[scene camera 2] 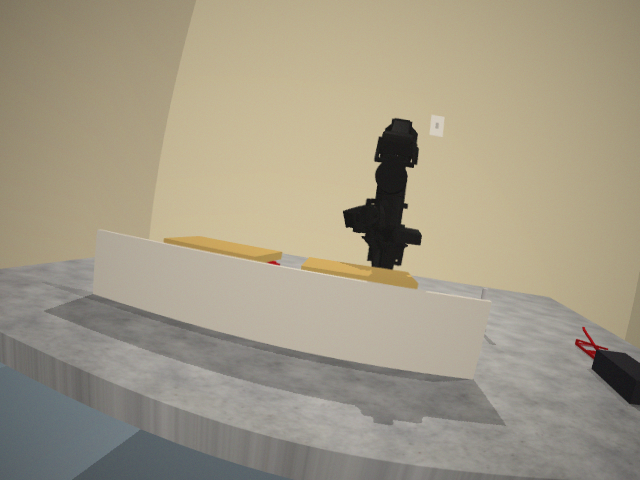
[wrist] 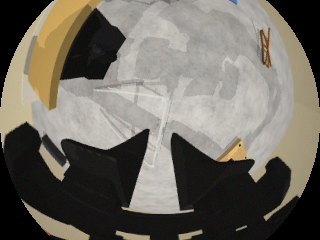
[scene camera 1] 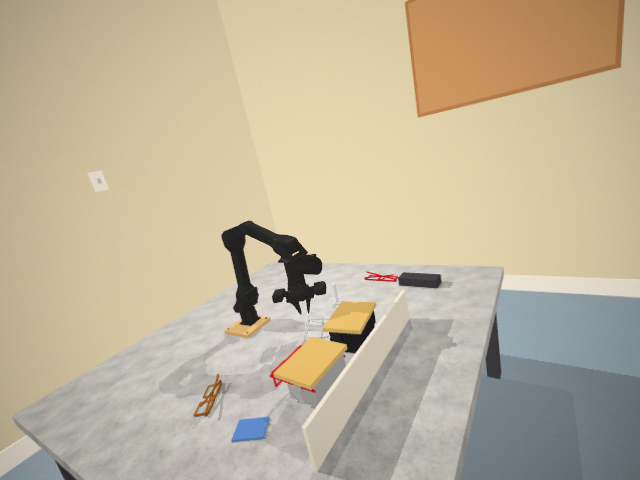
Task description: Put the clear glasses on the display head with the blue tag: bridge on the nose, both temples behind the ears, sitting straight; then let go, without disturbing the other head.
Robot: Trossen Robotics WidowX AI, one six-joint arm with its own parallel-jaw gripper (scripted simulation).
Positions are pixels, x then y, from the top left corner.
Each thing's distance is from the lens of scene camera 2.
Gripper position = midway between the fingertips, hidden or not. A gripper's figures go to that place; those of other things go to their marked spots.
gripper (scene camera 2: 378, 275): 0.88 m
long white board (scene camera 2: 373, 323): 0.58 m
